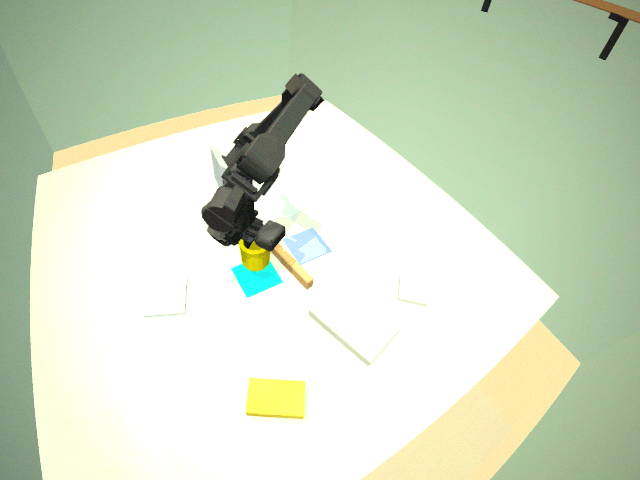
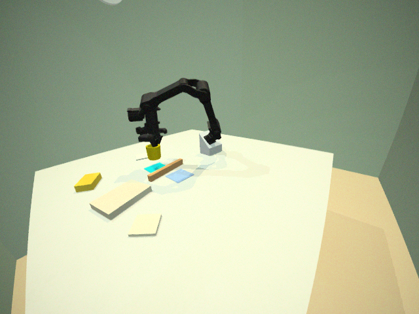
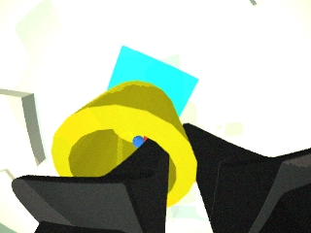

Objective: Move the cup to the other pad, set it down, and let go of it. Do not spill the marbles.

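The cyan pad is 10 cm below my gripper tip, 2 cm ahead of it and 1 cm to the left of it. Also, from my gripper tip: yellow cup: 2 cm ahead, 1 cm to the left; then wooden bar: 9 cm to the left, 8 cm below, 1 cm ahead.
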